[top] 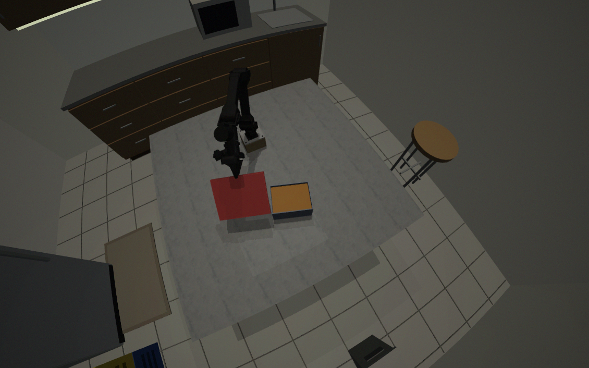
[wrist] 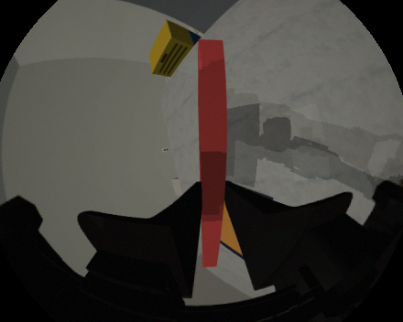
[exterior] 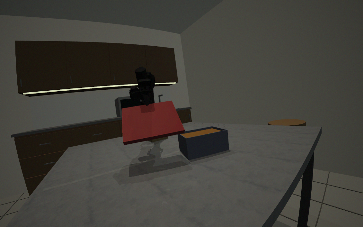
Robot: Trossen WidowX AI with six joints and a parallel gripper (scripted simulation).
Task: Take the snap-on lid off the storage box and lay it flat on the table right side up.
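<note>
My gripper tip is 6 cm short of the red lid, 5 cm above it and 2 cm to the left of it. Round my gripper tip: storage box 19 cm to the left, 19 cm below, 13 cm ahead.
</note>
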